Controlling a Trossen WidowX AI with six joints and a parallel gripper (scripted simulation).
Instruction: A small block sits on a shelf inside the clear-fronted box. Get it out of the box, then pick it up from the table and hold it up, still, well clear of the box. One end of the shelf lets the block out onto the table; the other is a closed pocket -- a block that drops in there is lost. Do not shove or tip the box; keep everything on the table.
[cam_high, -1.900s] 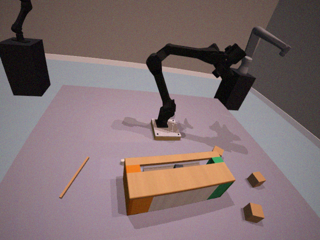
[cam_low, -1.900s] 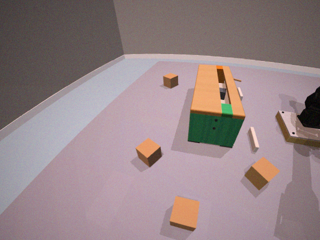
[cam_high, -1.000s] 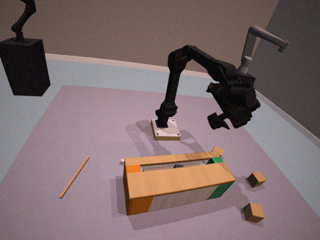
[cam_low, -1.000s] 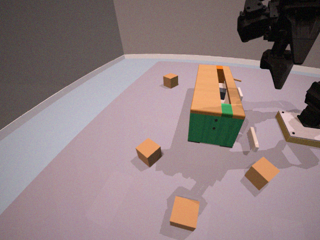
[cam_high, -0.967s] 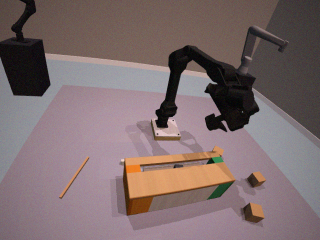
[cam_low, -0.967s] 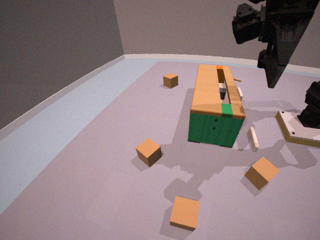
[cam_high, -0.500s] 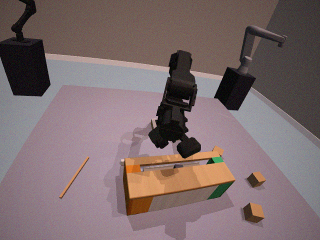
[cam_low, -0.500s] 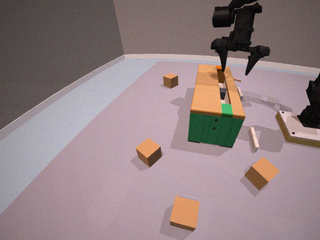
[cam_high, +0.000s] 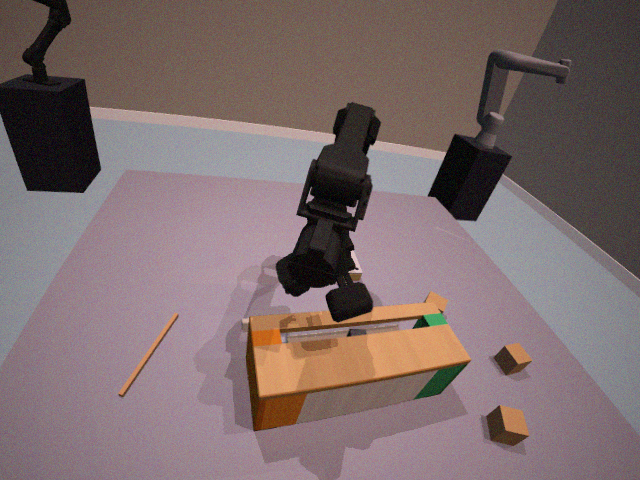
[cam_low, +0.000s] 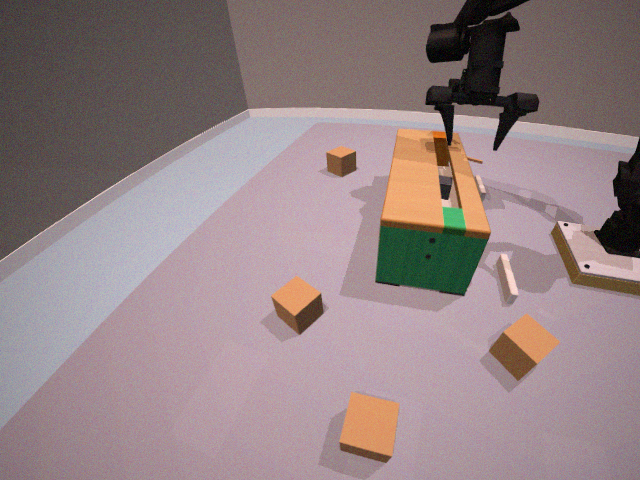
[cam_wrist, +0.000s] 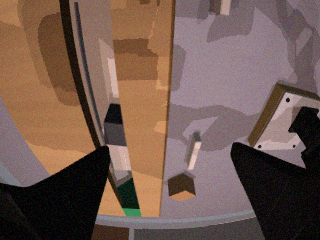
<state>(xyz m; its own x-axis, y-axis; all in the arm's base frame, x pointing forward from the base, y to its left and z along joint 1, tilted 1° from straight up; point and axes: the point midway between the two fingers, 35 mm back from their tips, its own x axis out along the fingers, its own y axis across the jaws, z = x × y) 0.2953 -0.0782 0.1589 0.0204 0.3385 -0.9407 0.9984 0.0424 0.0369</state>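
My gripper tip is 7 cm above the dark block, 5 cm short of it and 4 cm to the right of it. From my gripper tip the other things lie so: box (9 cm below, 4 cm to the left, 3 cm ahead); then thin wooden stick (34 cm to the right, 15 cm below, 1 cm behind).
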